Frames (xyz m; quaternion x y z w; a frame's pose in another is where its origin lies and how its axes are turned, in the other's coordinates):
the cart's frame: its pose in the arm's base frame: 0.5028 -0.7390 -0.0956 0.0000 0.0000 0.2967 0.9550
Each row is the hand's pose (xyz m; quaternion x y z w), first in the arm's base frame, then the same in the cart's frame.
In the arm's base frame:
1: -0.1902 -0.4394 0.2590 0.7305 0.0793 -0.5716 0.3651
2: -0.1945 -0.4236 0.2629 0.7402 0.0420 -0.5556 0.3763
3: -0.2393 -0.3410 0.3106 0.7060 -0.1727 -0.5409 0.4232
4: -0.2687 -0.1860 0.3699 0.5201 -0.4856 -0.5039 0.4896
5: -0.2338 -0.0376 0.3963 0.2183 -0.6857 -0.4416 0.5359
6: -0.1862 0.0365 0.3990 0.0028 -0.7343 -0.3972 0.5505
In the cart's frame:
1: -0.4012 0.6396 0.3546 0.7212 -0.1410 -0.6542 0.1791
2: -0.3958 0.6550 0.3585 0.7193 -0.1795 -0.6422 0.1945
3: -0.3859 0.7485 0.4062 0.6230 -0.3744 -0.6421 0.2437
4: -0.3223 0.8928 0.4655 0.3526 -0.6181 -0.6265 0.3181
5: -0.2095 0.9953 0.4919 0.0050 -0.7196 -0.5807 0.3807
6: -0.1283 1.0294 0.4946 -0.2152 -0.7021 -0.5426 0.4079

